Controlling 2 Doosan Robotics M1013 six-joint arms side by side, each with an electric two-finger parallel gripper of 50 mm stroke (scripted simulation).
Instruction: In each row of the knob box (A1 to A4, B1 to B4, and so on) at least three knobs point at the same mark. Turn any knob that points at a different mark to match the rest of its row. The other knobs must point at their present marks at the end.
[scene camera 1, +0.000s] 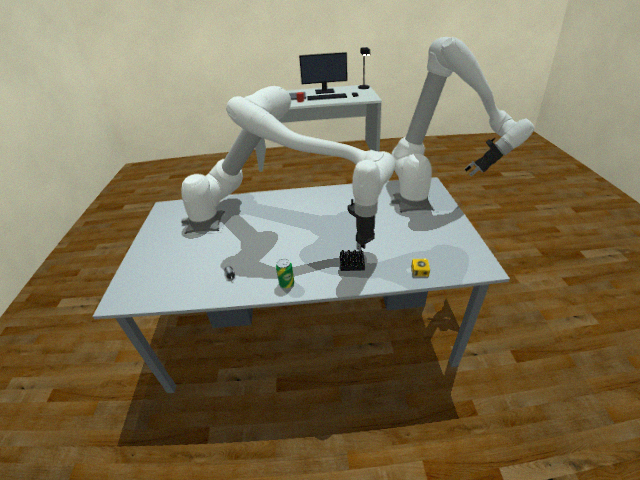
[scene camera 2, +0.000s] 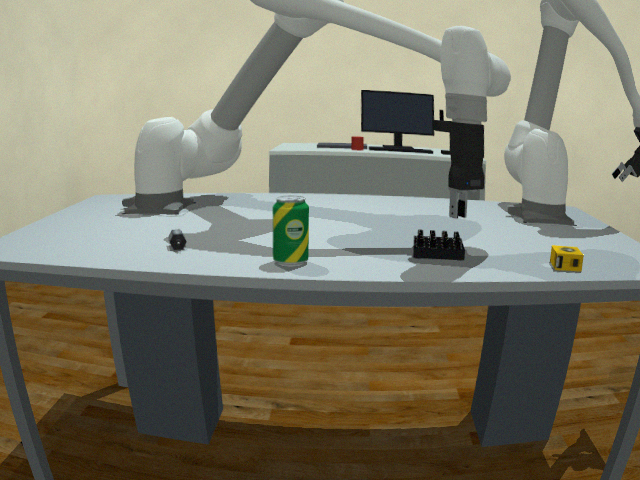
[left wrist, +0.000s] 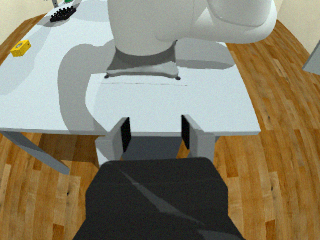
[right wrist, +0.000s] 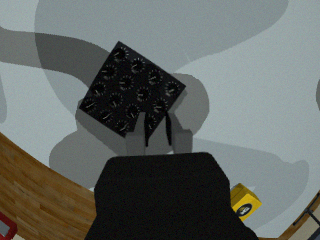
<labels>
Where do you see the left gripper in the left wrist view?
At 155, 126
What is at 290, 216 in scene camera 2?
A can.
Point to a yellow block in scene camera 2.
At 565, 258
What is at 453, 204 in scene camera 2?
The right gripper.
</labels>
